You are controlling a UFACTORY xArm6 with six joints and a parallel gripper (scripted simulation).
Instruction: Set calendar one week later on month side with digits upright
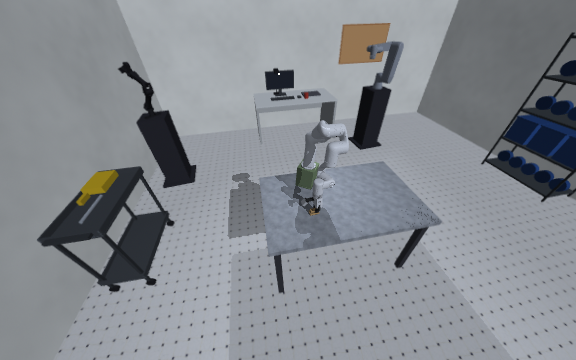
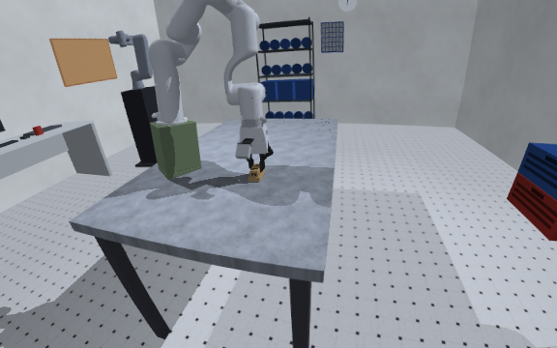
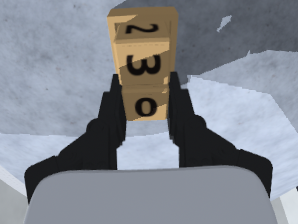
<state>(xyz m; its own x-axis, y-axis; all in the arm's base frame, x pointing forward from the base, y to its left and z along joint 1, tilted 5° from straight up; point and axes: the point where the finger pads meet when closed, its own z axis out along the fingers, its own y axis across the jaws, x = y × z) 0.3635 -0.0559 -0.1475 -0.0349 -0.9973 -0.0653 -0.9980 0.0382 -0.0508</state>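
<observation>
The tray is 30 mm below my hand and 20 mm to the right of it.
</observation>
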